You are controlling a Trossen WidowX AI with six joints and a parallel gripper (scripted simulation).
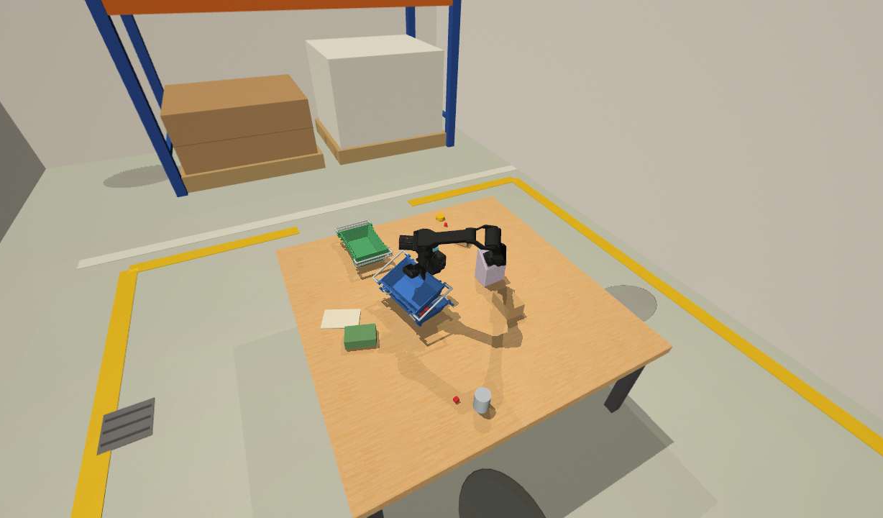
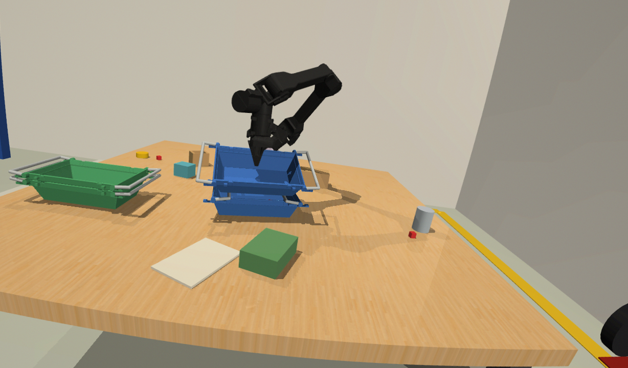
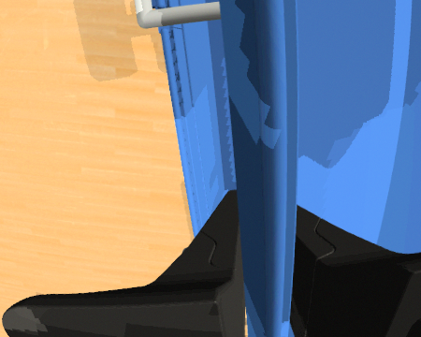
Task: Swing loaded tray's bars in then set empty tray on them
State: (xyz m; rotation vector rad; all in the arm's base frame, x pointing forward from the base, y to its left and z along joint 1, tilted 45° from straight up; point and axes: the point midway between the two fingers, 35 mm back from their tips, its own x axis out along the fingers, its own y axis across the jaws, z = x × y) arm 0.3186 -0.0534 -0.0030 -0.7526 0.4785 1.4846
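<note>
The blue tray is 7 cm ahead of my gripper tip, 1 cm to the left of it and 1 cm above it. The rest, counted from my gripper tip: cream sheet: 35 cm ahead, 12 cm below, 8 cm to the right; teal cube: 27 cm to the right, 20 cm behind, 10 cm below; green block: 32 cm ahead, 10 cm below, 6 cm to the left.
</note>
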